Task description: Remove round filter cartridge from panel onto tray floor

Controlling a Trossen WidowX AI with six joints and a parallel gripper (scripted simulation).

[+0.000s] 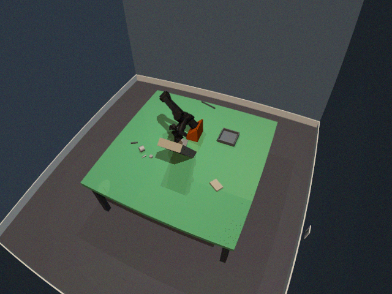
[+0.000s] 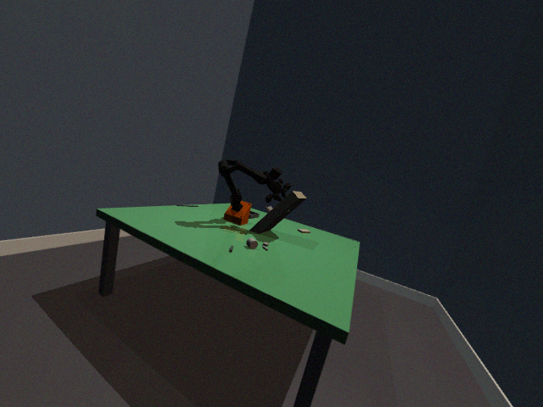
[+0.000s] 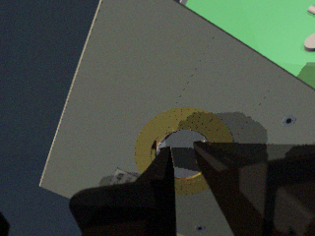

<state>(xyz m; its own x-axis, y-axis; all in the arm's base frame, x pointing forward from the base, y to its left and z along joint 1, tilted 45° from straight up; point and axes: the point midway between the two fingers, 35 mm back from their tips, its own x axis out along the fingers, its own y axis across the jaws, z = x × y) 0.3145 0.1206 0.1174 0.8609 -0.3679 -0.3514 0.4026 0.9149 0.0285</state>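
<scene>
My gripper tip is now 1 cm short of the round filter cartridge and 1 cm above it. Also, from my gripper tip: tan service panel: 4 cm behind, 8 cm below; grey tray: 42 cm behind, 28 cm to the left, 22 cm below; tan block: 7 cm ahead, 36 cm to the left, 22 cm below.
</scene>
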